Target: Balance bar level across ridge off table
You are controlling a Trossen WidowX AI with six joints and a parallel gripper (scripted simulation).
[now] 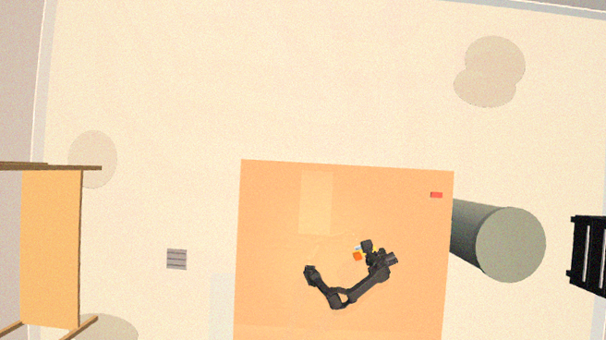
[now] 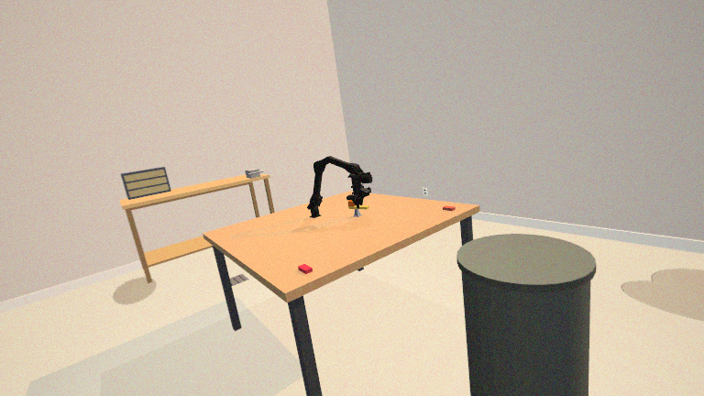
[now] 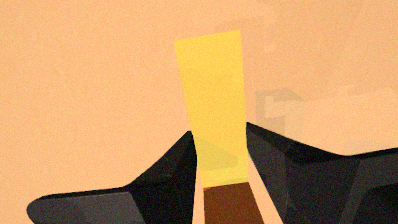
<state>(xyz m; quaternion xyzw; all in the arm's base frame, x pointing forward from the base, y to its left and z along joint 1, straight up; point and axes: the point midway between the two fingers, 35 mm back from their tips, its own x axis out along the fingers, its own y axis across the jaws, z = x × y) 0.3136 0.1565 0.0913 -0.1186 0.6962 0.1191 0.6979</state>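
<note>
Now: the yellow bar 30 mm behind my gripper tip, 20 mm above it and 10 mm to the right of it.
</note>
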